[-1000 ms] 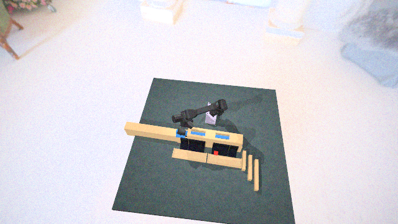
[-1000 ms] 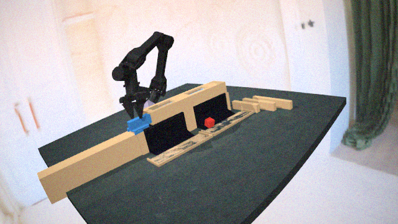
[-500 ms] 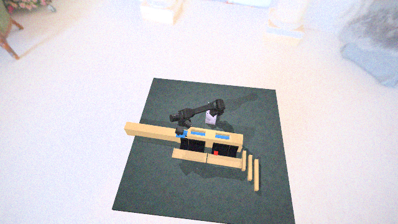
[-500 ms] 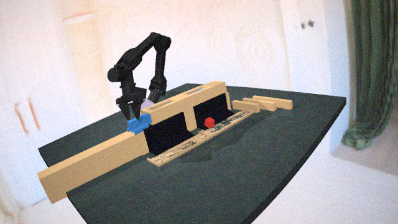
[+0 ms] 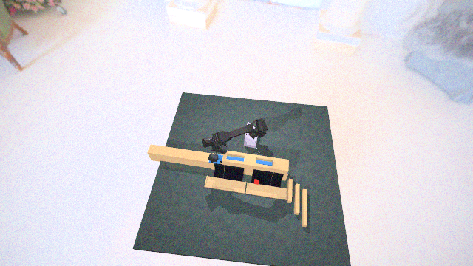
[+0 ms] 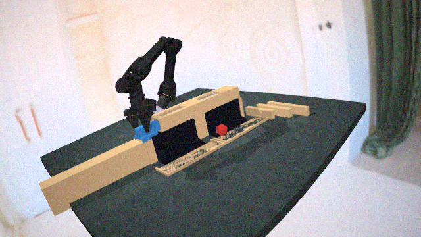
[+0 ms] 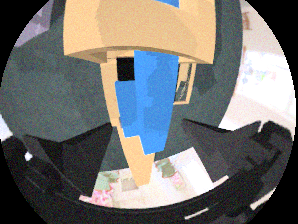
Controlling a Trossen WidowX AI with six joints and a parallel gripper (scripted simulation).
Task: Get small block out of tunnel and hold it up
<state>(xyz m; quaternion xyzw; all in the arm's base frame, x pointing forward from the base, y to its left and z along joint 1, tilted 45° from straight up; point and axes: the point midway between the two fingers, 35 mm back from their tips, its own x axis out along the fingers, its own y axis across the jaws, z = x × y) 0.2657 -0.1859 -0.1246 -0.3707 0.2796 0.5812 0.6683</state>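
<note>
The red block lies 70 mm ahead of my gripper tip, 330 mm to the left of it and 100 mm below it. From my gripper tip the other things lie so: tan tunnel: 20 mm ahead, 50 mm to the left, 50 mm below.
</note>
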